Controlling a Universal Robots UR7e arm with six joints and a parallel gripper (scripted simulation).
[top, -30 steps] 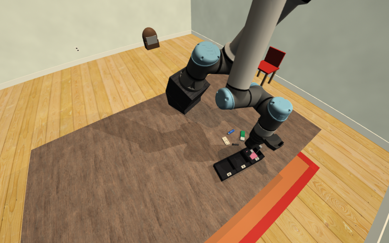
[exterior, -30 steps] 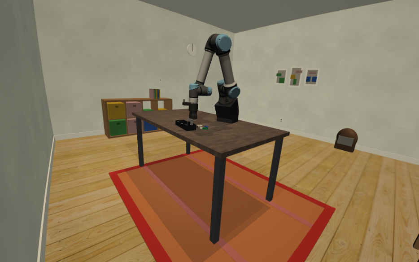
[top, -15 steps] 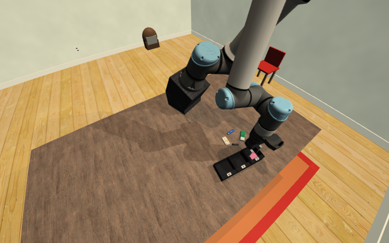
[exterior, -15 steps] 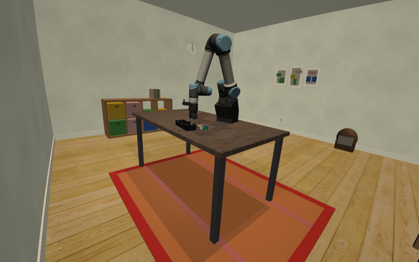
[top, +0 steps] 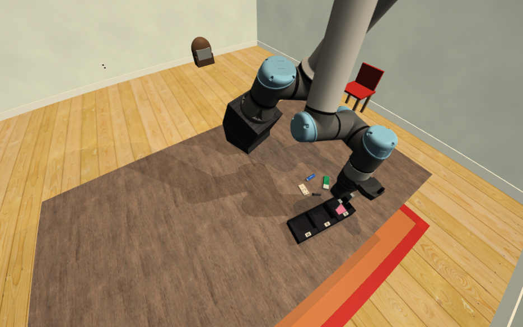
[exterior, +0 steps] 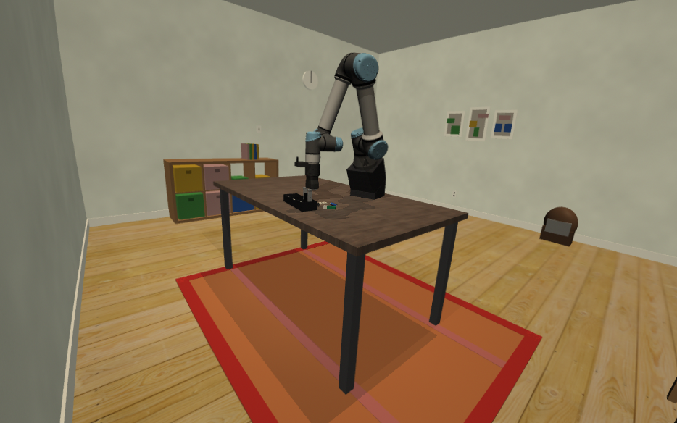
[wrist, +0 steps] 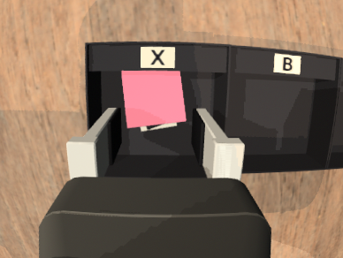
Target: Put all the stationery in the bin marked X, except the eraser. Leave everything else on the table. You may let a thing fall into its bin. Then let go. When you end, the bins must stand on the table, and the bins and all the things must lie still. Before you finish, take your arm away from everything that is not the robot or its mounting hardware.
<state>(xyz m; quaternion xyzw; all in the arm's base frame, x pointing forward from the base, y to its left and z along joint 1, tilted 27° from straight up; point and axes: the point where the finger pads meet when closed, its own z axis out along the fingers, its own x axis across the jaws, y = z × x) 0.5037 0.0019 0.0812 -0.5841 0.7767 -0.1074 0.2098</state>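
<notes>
My gripper is now 5 cm above the pencil sharpener. Round my hand: black bolt (9 cm behind, 6 cm below, 1 cm to the right); black three-part bin (8 cm to the right, 4 cm below, 1 cm behind); pink sticky-note pad (4 cm below, 2 cm ahead).
</notes>
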